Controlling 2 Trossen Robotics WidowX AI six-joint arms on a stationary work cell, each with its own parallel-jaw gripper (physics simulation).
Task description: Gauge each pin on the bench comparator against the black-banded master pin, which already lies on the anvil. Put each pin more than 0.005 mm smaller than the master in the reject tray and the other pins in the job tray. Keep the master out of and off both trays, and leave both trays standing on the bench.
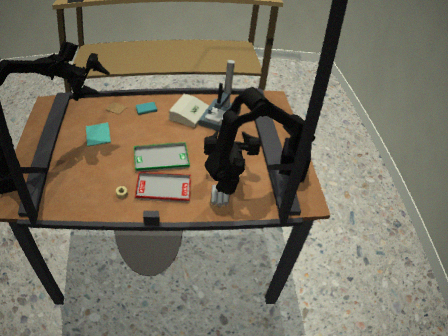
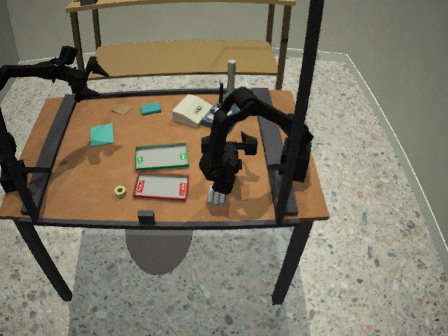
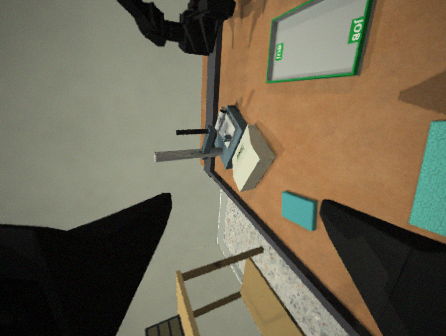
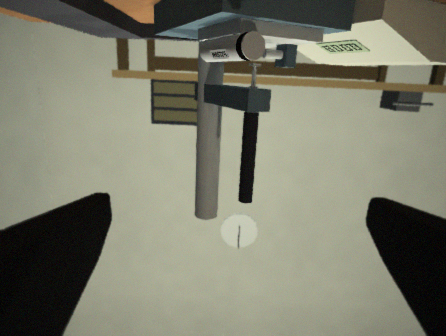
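Pixels of known places: left gripper, fingertip midpoint: [image 1: 104, 83] [image 2: 104, 85] [image 3: 245, 203]; right gripper, fingertip midpoint: [image 2: 228, 132] [image 3: 203, 54] [image 4: 240, 207]; left arm's base, origin of the base link: [image 1: 6, 170]; right arm's base, origin of the base link: [image 3: 182, 33].
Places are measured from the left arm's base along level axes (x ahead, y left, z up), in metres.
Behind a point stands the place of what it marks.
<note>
Several pale pins [image 1: 220, 196] {x 0.756, y -0.292, z -0.047 m} [image 2: 216, 196] {x 0.755, y -0.291, z -0.048 m} lie side by side near the front right, partly under the right arm. The master pin [image 4: 220, 51] {x 0.912, y 0.056, z -0.014 m} with its black band lies on the anvil of the comparator [image 1: 206, 120] {x 0.841, y 0.089, z -0.034 m} [image 3: 239, 119] {x 0.852, y 0.073, z -0.050 m} [image 4: 300, 16] {x 0.855, y 0.069, z -0.041 m}. The green-rimmed job tray [image 1: 161, 156] {x 0.623, y -0.035, z -0.063 m} [image 2: 161, 156] {x 0.621, y -0.033, z -0.064 m} [image 3: 315, 45] {x 0.607, y -0.035, z -0.064 m} and red-rimmed reject tray [image 1: 162, 186] {x 0.587, y -0.180, z -0.064 m} [image 2: 161, 186] {x 0.589, y -0.183, z -0.063 m} lie empty on the bench. My right gripper [image 4: 240, 207] {x 0.858, y -0.095, z 0.048 m} is open and empty, aimed toward the back wall, in front of the comparator. My left gripper [image 1: 102, 83] {x 0.445, y 0.149, z 0.185 m} [image 2: 103, 85] {x 0.445, y 0.149, z 0.185 m} [image 3: 245, 203] {x 0.445, y 0.149, z 0.185 m} is open and empty above the back left edge.
A cream readout box [image 1: 184, 111] {x 0.768, y 0.152, z -0.020 m} [image 3: 252, 160] {x 0.737, y 0.177, z -0.016 m} adjoins the comparator, whose grey column [image 1: 229, 75] {x 0.951, y 0.159, z 0.125 m} [image 4: 207, 160] {x 0.953, y 0.158, z 0.104 m} stands tall. A teal square [image 1: 98, 134] {x 0.402, y 0.164, z -0.061 m}, small blue box [image 1: 146, 108] {x 0.631, y 0.262, z -0.052 m}, brown patch [image 1: 116, 108] {x 0.504, y 0.320, z -0.063 m}, yellow ring [image 1: 117, 192] {x 0.424, y -0.181, z -0.047 m} and black block [image 1: 151, 217] {x 0.506, y -0.341, z -0.013 m} are on the bench.
</note>
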